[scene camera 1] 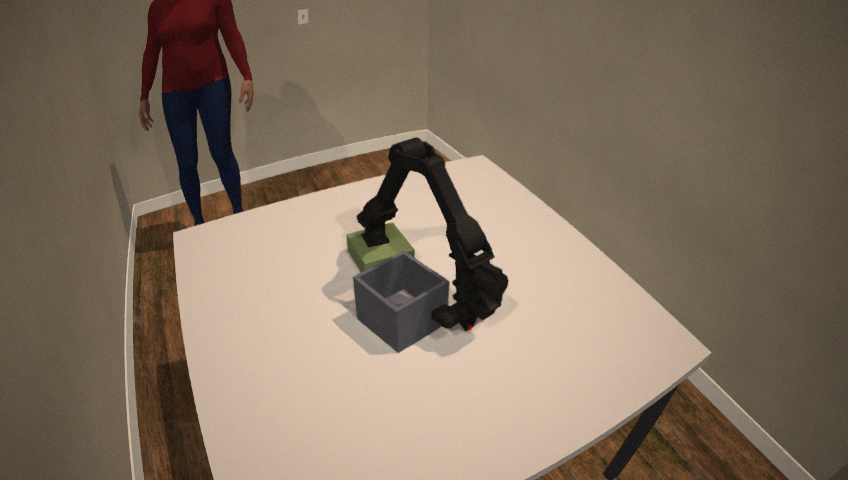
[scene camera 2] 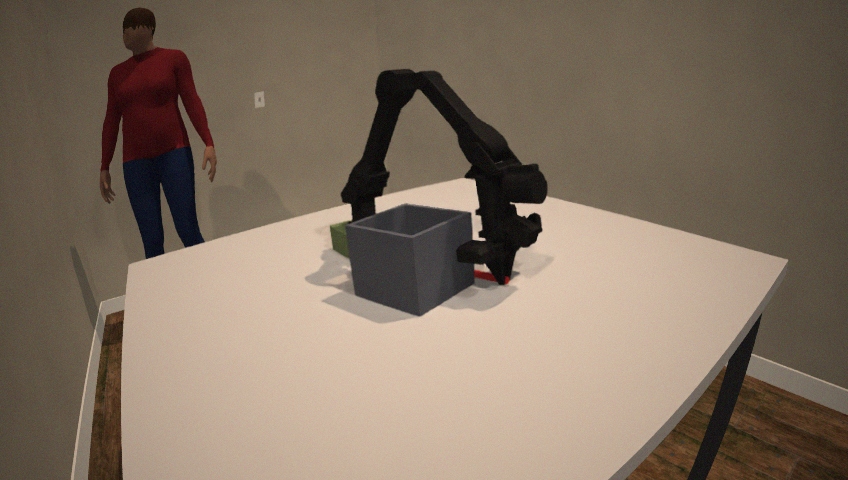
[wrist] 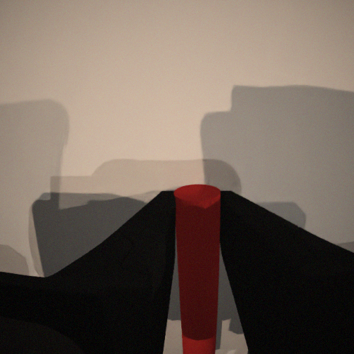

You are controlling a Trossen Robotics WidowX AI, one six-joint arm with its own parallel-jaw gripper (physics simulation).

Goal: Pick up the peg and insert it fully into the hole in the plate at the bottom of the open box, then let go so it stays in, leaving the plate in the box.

Scene:
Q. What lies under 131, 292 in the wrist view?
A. My gripper.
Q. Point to a dark grey box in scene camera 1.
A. At 400, 327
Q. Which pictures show my gripper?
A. Scene camera 1, scene camera 2 and the wrist view: all of them.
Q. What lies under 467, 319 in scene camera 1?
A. My gripper.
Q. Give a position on a dark grey box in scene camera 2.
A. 404, 258

